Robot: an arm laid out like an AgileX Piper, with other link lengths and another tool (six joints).
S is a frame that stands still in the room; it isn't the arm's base.
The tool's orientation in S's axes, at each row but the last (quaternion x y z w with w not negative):
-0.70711, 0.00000, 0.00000, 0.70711
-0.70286, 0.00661, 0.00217, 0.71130
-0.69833, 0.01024, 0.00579, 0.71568
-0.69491, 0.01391, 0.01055, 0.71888
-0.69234, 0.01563, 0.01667, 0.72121
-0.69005, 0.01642, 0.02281, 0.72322
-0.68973, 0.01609, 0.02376, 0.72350
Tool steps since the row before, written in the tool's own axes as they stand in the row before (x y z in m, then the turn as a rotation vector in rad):
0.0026, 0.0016, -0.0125, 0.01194, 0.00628, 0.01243
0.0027, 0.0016, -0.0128, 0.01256, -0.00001, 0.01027
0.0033, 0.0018, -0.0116, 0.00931, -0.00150, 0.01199
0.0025, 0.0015, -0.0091, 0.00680, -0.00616, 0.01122
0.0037, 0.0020, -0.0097, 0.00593, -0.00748, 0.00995
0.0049, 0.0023, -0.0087, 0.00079, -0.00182, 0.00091
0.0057, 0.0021, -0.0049, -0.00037, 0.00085, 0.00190
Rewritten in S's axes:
0.0026, -0.0125, -0.0016, 0.01194, 0.01243, -0.00628
0.0026, -0.0128, -0.0018, 0.01262, 0.01019, -0.00002
0.0032, -0.0116, -0.0022, 0.00942, 0.01189, 0.00158
0.0024, -0.0091, -0.0019, 0.00707, 0.01098, 0.00630
0.0036, -0.0096, -0.0026, 0.00626, 0.00965, 0.00760
0.0048, -0.0085, -0.0030, 0.00088, 0.00083, 0.00181
0.0056, -0.0047, -0.0026, -0.00044, 0.00193, -0.00074

